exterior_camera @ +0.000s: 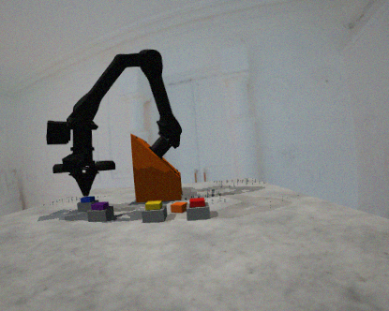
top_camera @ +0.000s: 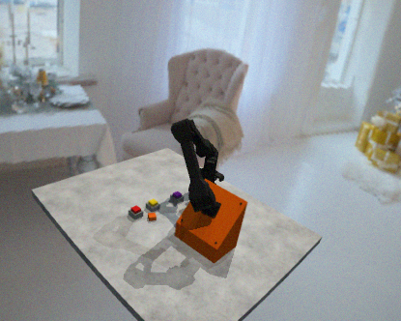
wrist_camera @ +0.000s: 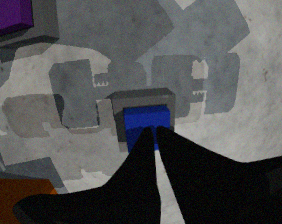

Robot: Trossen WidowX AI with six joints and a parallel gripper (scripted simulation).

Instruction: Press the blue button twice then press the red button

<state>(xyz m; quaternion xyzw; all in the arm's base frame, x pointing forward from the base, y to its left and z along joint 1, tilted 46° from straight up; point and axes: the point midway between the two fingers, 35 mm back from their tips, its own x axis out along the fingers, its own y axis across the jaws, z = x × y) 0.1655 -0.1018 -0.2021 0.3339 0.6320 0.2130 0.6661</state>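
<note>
The blue button lies 1 cm below my gripper tip. The rest, counted from my gripper tip: yellow button: 14 cm ahead, 21 cm to the left, 1 cm below; then small orange block: 10 cm ahead, 27 cm to the left, 3 cm below; then purple button: 11 cm ahead, 8 cm to the left, 1 cm below.
</note>
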